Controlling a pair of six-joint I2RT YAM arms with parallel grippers.
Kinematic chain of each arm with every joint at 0, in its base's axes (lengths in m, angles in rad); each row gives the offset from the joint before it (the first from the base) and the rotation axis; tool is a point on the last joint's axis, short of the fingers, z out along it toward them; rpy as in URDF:
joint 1: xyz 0 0 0.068 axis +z
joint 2: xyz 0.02 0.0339 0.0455 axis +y
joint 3: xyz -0.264 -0.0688 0 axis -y
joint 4: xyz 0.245 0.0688 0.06 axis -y
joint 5: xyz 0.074 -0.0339 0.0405 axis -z
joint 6: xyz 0.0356 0 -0.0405 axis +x
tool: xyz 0 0 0 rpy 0 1.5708 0
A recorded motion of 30 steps. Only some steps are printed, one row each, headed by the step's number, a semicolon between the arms.
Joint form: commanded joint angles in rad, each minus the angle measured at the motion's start. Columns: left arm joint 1, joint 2, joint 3, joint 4, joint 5, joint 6; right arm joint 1, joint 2, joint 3, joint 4, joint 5, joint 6.
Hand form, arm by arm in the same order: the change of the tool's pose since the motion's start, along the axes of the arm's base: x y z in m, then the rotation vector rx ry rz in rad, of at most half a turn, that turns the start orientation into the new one. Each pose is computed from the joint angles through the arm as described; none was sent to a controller.
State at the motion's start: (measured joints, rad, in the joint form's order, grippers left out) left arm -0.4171 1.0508 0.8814 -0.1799 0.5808 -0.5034; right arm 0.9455 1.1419 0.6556 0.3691 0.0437 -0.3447
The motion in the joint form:
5: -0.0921 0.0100 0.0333 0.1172 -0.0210 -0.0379; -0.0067 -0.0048 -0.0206 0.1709 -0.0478 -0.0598
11: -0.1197 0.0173 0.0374 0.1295 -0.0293 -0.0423; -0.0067 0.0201 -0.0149 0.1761 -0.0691 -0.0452
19: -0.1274 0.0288 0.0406 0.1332 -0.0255 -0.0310; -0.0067 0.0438 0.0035 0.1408 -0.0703 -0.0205
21: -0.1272 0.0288 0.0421 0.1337 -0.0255 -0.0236; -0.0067 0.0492 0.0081 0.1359 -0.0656 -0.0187
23: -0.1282 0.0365 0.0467 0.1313 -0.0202 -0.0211; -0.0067 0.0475 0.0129 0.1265 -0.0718 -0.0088
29: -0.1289 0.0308 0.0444 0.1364 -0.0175 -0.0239; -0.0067 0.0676 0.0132 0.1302 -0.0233 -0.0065
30: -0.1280 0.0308 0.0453 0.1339 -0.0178 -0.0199; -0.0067 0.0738 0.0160 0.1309 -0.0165 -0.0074
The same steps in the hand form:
5: -0.0057 -0.0213 0.0211 -0.0759 -0.0963 -0.0630; -0.0008 -0.0012 0.0126 0.0904 -0.1373 0.0435
11: -0.0075 -0.0277 0.0221 -0.0818 -0.1006 -0.0816; 0.0014 0.0031 0.0091 0.0890 -0.1166 0.0645
19: -0.0064 -0.0308 0.0210 -0.0755 -0.1054 -0.0955; 0.0045 0.0075 0.0058 0.0718 -0.0717 0.0648
21: -0.0064 -0.0307 0.0216 -0.0729 -0.1135 -0.0970; 0.0054 0.0084 0.0055 0.0682 -0.0670 0.0601
23: -0.0052 -0.0319 0.0212 -0.0705 -0.1100 -0.1037; 0.0053 0.0085 0.0066 0.0721 -0.0569 0.0656
29: -0.0064 -0.0315 0.0223 -0.0765 -0.1147 -0.1064; 0.0087 0.0103 0.0019 0.0584 -0.0482 0.0171
30: -0.0063 -0.0313 0.0223 -0.0737 -0.1168 -0.1061; 0.0096 0.0112 0.0014 0.0554 -0.0477 0.0103

